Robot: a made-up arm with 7 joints. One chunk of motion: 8 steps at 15 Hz.
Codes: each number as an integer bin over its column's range. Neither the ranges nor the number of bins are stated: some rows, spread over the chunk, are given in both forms.
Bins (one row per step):
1: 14 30 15 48 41 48 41
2: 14 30 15 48 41 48 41
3: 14 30 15 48 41 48 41
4: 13 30 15 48 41 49 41
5: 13 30 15 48 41 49 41
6: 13 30 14 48 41 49 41
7: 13 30 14 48 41 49 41
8: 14 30 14 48 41 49 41
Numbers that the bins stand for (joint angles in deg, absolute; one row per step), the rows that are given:
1: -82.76 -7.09 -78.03 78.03 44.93 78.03 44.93
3: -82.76 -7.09 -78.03 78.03 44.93 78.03 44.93
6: -87.49 -7.09 -82.76 78.03 44.93 82.76 44.93
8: -82.76 -7.09 -82.76 78.03 44.93 82.76 44.93
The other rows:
2: -82.76 -7.09 -78.03 78.03 44.93 78.03 44.93
4: -87.49 -7.09 -78.03 78.03 44.93 82.76 44.93
5: -87.49 -7.09 -78.03 78.03 44.93 82.76 44.93
7: -87.49 -7.09 -82.76 78.03 44.93 82.76 44.93

